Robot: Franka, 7 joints.
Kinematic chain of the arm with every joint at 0, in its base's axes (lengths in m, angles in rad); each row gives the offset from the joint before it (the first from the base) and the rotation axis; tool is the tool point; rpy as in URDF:
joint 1: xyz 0 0 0.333 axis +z
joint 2: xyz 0 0 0 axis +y
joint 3: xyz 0 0 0.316 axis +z
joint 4: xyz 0.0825 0 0 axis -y
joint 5: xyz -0.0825 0 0.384 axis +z
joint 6: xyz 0 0 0 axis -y
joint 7: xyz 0.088 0 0 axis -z
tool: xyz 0 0 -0.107 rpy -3.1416 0 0
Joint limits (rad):
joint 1: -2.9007..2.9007
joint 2: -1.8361..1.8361
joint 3: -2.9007..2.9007
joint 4: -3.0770..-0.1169
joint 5: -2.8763..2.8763
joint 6: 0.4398..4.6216
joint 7: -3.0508..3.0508
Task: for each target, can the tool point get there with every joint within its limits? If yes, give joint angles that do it. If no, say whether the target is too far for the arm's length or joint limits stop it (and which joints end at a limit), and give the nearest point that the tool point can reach.
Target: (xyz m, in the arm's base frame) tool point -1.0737 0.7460 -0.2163
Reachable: no: too far | nearest point -0.6495 0.4513 0.0007 | short by 0.560 m
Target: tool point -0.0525 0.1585 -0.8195
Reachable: no: too far | nearest point -0.0696 0.2101 -0.3571 | short by 0.466 m
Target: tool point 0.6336 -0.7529 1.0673
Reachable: no: too far | nearest point 0.4427 -0.5261 0.8461 | short by 0.370 m
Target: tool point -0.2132 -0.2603 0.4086
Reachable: yes | joints -1.7520 -0.7713 -0.7237 -2.8435 -1.6937 2.8469 -0.5931
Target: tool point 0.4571 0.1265 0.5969
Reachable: yes | joints 1.1150 -0.3149 -0.5081 -2.1623 1.4237 3.5941 0.6646
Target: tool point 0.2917 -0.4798 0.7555
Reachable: yes | joints 2.0125 -1.4356 0.2310 -0.8295 -1.3785 0.8140 -2.5801
